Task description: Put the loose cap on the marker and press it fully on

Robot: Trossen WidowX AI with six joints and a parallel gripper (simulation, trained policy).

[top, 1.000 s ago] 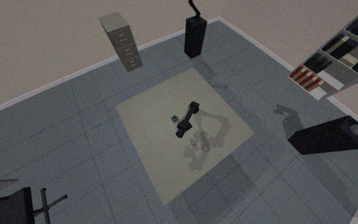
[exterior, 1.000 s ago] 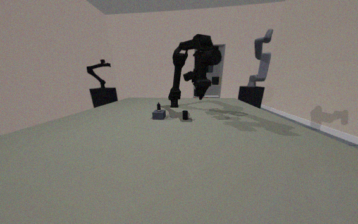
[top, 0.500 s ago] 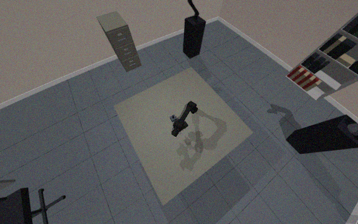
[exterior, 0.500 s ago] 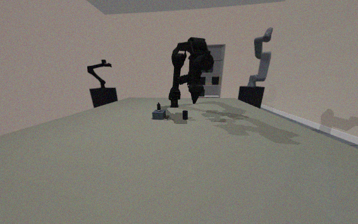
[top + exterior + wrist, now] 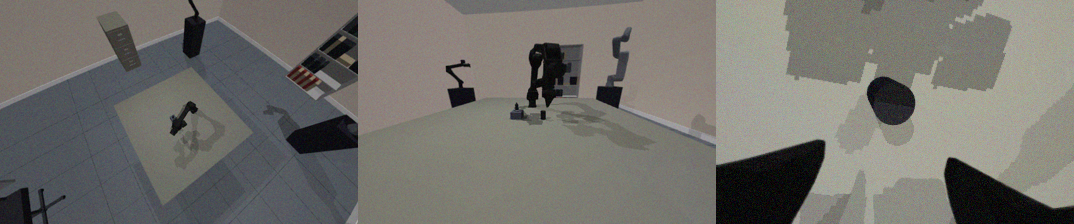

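My gripper tip is now 6 cm above the dark cap, 2 cm to the left of it and 1 cm past it. Also, from my gripper tip: grey holder block: 17 cm to the right, 7 cm below, 2 cm behind; dark marker: 17 cm to the right, 2 cm below, 2 cm behind.
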